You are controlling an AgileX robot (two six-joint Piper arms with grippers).
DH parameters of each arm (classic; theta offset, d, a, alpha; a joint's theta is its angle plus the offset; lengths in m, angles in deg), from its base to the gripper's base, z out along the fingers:
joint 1: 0 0.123 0 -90
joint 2: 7.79 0 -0.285 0
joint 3: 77.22 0 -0.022 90
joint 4: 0 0.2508 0 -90
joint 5: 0 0 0.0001 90
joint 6: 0 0.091 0 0
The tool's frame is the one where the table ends.
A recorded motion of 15 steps. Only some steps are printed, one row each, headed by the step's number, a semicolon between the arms.
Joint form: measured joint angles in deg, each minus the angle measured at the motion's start. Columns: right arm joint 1, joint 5, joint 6, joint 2, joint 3, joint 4; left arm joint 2, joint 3, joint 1, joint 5, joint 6, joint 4.
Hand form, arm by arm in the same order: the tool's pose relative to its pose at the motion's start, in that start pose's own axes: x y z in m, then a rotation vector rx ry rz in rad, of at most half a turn. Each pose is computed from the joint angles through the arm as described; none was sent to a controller.
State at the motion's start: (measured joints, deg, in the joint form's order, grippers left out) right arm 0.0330 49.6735 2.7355 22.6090 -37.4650 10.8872; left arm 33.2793 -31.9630 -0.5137 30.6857 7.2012 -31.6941
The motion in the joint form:
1: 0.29 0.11 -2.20 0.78 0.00 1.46; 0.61 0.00 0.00 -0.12 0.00 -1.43
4: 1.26 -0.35 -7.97 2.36 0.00 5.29; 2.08 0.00 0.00 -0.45 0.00 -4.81
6: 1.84 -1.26 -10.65 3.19 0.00 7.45; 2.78 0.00 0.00 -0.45 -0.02 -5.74
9: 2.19 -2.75 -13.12 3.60 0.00 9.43; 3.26 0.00 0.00 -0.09 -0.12 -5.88
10: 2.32 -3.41 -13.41 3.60 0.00 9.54; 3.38 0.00 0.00 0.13 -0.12 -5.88
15: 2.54 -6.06 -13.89 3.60 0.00 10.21; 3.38 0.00 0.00 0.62 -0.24 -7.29
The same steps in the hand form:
1: -0.0004 0.0018 0.0028 -0.0215 0.0168 -0.0223; -0.0003 -0.0004 0.0023 0.0086 0.0059 -0.0244
4: -0.0020 0.0070 0.0083 -0.0833 0.0370 -0.0826; -0.0010 -0.0013 0.0077 0.0276 0.0189 -0.0827
6: -0.0039 0.0100 0.0110 -0.1176 0.0344 -0.1056; -0.0009 -0.0011 0.0103 0.0308 0.0285 -0.1006
9: -0.0065 0.0125 0.0123 -0.1449 0.0129 -0.1248; -0.0003 -0.0008 0.0120 0.0299 0.0419 -0.1069
10: -0.0075 0.0127 0.0123 -0.1469 0.0015 -0.1288; 0.0001 -0.0007 0.0125 0.0298 0.0475 -0.1074
15: -0.0116 0.0135 0.0121 -0.1526 -0.0446 -0.1271; 0.0006 -0.0020 0.0124 0.0432 0.0540 -0.1308

